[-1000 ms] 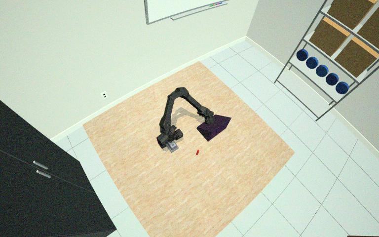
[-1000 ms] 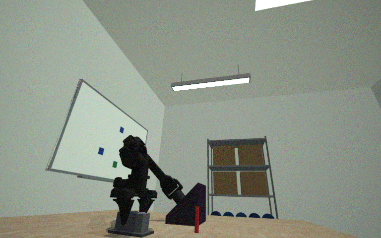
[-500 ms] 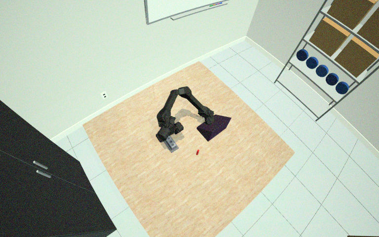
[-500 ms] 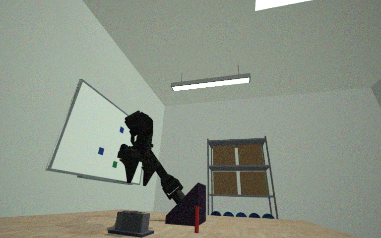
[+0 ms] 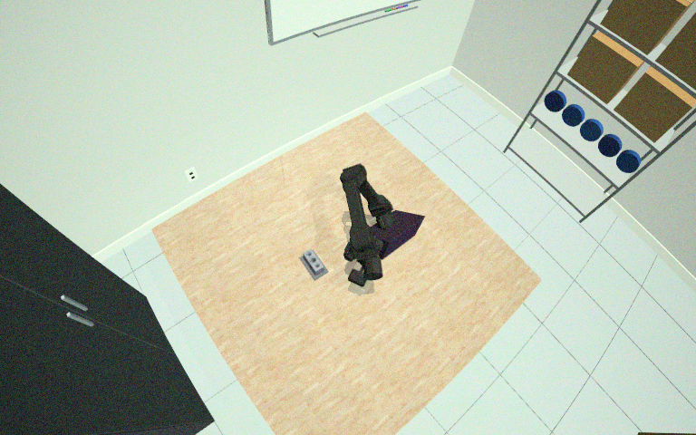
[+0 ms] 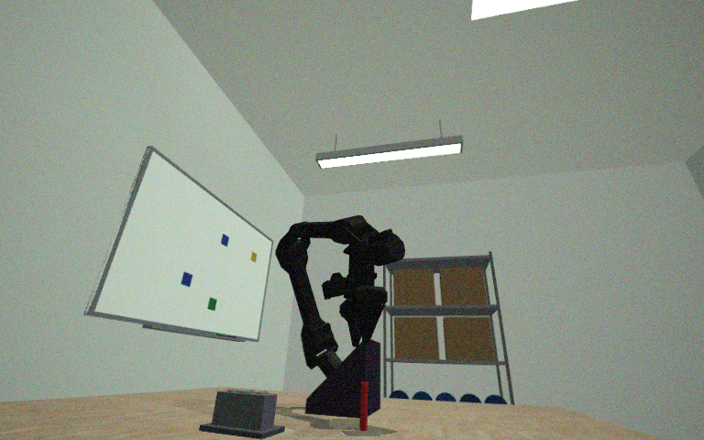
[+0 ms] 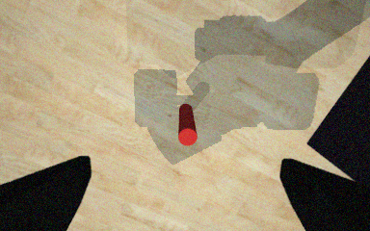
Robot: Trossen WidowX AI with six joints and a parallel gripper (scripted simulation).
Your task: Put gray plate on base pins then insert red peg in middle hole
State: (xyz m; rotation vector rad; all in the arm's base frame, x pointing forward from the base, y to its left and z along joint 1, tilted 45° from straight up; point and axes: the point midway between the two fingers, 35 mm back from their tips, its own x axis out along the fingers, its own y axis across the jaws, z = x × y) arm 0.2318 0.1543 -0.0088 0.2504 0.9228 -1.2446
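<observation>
Now: the red peg 1 cm behind my gripper tip, 1 cm to the left of it and 11 cm below it. From my gripper tip the other things lie so: base (11 cm ahead, 17 cm to the right, 14 cm below); then gray plate (11 cm ahead, 17 cm to the right, 10 cm below).
</observation>
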